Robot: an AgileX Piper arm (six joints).
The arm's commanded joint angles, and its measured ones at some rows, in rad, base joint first. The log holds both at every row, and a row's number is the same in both.
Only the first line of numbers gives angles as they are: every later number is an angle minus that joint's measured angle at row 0.
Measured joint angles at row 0:
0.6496 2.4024 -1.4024 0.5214 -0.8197 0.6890
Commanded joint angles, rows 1 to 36:
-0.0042 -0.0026 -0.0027 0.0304 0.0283 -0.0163
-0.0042 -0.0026 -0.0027 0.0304 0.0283 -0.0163
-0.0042 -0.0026 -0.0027 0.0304 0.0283 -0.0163
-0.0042 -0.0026 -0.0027 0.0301 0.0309 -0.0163
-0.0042 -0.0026 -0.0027 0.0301 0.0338 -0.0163
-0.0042 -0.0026 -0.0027 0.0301 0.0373 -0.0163
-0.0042 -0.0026 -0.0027 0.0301 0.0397 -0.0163
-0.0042 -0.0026 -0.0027 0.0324 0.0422 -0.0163
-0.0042 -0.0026 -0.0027 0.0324 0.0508 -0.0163
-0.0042 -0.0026 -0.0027 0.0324 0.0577 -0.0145
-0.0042 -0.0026 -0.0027 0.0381 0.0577 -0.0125
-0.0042 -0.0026 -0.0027 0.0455 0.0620 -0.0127
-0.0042 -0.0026 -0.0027 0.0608 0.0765 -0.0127
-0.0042 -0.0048 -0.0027 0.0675 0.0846 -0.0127
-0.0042 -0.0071 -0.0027 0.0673 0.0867 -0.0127
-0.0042 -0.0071 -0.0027 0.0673 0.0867 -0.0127
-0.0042 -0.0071 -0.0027 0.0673 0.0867 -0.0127
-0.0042 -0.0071 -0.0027 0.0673 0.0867 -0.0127
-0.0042 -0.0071 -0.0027 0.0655 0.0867 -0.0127
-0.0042 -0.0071 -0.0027 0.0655 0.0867 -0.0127
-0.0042 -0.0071 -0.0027 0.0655 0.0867 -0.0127
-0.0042 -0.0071 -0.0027 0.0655 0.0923 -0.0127
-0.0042 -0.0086 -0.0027 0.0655 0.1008 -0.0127
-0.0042 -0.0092 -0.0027 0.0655 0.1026 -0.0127
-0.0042 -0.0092 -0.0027 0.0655 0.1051 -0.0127
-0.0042 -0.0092 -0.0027 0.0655 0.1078 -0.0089
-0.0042 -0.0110 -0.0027 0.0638 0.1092 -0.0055
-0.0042 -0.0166 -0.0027 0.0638 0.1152 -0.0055
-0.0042 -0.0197 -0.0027 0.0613 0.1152 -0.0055
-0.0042 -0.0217 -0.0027 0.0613 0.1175 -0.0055
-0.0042 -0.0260 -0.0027 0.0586 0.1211 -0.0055
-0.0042 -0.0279 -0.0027 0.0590 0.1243 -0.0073
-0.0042 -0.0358 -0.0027 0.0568 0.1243 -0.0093
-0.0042 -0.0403 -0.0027 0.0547 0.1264 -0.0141
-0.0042 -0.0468 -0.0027 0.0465 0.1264 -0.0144
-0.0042 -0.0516 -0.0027 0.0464 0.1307 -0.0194
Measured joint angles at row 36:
0.0000 -0.0229 -0.0016 0.0523 0.1144 -0.0034
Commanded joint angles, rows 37 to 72:
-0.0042 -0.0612 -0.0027 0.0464 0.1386 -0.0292
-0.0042 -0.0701 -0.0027 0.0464 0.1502 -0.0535
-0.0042 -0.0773 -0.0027 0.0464 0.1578 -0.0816
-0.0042 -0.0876 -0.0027 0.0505 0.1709 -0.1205
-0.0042 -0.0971 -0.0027 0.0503 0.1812 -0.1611
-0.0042 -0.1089 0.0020 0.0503 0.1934 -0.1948
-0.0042 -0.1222 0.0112 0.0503 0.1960 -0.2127
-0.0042 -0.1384 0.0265 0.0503 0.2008 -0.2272
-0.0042 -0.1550 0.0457 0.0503 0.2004 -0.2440
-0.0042 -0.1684 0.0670 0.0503 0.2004 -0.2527
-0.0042 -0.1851 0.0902 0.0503 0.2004 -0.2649
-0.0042 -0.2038 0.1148 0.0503 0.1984 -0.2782
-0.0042 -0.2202 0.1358 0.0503 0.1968 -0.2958
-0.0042 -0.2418 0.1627 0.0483 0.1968 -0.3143
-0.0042 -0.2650 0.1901 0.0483 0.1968 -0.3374
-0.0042 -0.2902 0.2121 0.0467 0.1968 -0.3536
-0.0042 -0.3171 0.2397 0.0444 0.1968 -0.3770
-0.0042 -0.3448 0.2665 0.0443 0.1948 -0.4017
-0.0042 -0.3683 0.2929 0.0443 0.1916 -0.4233
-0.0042 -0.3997 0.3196 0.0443 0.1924 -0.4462
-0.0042 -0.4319 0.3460 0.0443 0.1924 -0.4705
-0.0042 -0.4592 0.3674 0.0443 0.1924 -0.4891
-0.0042 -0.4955 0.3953 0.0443 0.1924 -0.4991
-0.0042 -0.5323 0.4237 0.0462 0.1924 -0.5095
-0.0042 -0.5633 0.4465 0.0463 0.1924 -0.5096
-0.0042 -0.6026 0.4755 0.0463 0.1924 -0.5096
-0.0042 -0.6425 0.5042 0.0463 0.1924 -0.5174
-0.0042 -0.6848 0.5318 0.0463 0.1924 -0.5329
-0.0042 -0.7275 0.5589 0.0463 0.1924 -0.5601
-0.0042 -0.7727 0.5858 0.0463 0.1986 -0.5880
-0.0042 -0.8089 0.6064 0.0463 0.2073 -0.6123
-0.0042 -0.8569 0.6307 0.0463 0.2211 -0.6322
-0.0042 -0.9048 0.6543 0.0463 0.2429 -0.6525
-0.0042 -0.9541 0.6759 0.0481 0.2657 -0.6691
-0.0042 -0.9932 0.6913 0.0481 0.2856 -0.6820
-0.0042 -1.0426 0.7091 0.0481 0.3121 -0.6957
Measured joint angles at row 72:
0.0000 -0.8853 0.6440 0.0523 0.2397 -0.6221
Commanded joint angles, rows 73 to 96:
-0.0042 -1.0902 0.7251 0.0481 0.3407 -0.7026
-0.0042 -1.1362 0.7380 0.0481 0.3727 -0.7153
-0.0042 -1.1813 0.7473 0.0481 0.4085 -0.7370
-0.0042 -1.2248 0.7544 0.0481 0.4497 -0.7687
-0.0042 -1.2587 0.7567 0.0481 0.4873 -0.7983
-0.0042 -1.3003 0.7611 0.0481 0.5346 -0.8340
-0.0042 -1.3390 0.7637 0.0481 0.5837 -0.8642
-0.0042 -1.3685 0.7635 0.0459 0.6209 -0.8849
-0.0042 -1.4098 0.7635 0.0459 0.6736 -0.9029
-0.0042 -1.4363 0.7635 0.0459 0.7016 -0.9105
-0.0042 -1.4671 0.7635 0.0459 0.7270 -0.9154
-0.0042 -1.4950 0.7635 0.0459 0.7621 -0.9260
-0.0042 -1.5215 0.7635 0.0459 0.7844 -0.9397
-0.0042 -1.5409 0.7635 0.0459 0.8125 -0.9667
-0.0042 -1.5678 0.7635 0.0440 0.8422 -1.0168
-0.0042 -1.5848 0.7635 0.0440 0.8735 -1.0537
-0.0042 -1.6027 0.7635 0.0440 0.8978 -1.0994
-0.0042 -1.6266 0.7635 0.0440 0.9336 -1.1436
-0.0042 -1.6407 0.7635 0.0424 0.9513 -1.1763
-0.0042 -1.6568 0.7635 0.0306 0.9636 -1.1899
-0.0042 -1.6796 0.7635 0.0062 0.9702 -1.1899
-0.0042 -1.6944 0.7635 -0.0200 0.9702 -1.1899
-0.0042 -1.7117 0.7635 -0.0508 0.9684 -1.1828
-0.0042 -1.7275 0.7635 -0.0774 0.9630 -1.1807
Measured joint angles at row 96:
0.0000 -1.6687 0.7591 0.0134 0.9533 -1.1564
